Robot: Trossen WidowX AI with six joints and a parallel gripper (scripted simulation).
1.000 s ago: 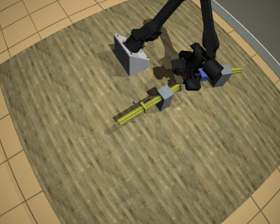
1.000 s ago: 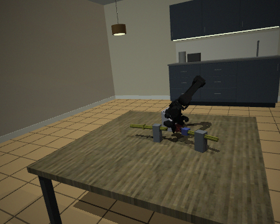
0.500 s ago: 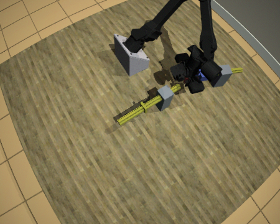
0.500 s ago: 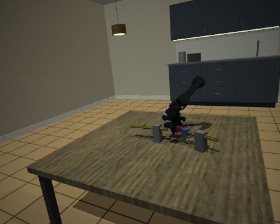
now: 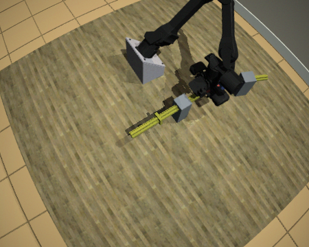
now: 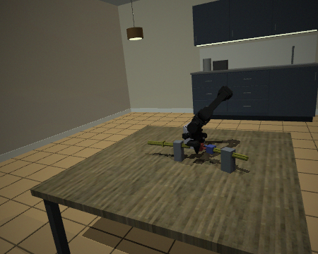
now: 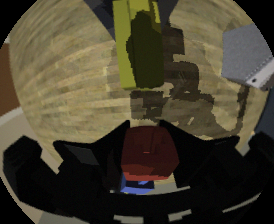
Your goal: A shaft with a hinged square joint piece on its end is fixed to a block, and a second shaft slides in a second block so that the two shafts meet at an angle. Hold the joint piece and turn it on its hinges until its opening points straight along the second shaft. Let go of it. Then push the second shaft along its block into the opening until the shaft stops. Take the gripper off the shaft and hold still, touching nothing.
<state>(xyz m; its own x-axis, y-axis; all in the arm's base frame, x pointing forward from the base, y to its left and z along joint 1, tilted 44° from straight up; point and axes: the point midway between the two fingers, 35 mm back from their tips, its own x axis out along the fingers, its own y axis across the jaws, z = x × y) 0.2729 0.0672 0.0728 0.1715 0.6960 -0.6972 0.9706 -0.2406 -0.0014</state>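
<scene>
Now: the red joint piece 20 mm to the left of my gripper tip and 40 mm above it.
</scene>
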